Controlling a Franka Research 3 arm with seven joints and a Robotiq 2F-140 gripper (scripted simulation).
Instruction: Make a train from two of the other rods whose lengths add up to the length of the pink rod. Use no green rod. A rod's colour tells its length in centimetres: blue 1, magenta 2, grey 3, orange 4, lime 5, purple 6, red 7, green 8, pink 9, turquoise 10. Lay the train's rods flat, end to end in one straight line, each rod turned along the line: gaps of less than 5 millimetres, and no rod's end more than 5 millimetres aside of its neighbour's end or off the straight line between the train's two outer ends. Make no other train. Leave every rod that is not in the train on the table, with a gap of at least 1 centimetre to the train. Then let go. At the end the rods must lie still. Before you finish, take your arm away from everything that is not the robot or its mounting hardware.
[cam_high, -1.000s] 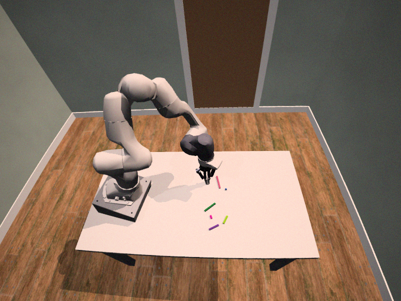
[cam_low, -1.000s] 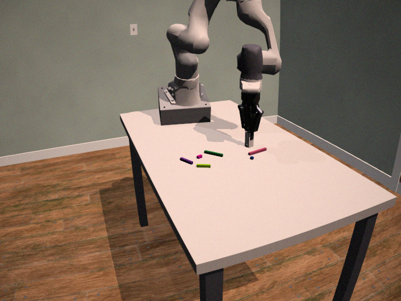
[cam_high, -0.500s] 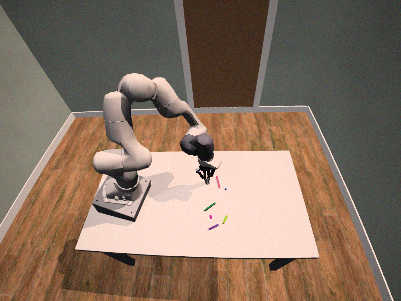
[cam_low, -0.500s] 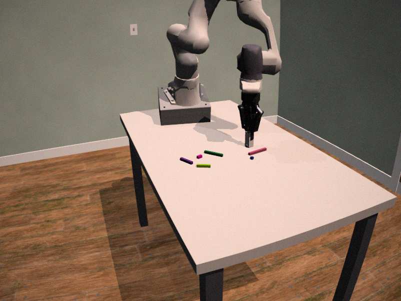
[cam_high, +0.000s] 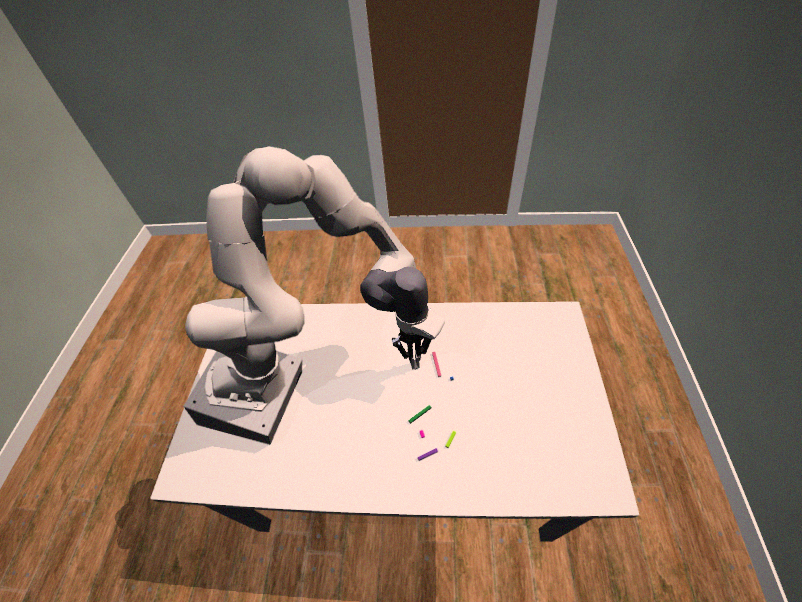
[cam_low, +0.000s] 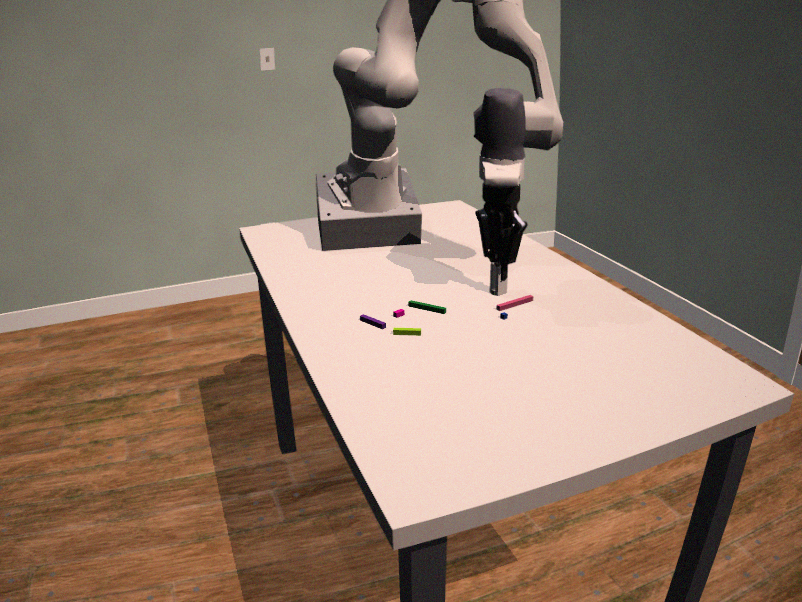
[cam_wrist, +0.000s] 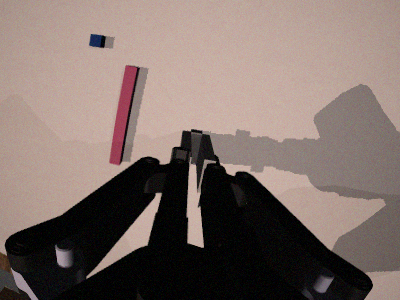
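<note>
Now: the grey rod 30 mm below my hand. The rest, counted from my hand: blue rod 100 mm ahead, 70 mm to the right, 30 mm below; then pink rod 70 mm ahead, 30 mm below, 10 mm to the right; then green rod 170 mm to the right, 30 mm below, 20 mm behind.
</note>
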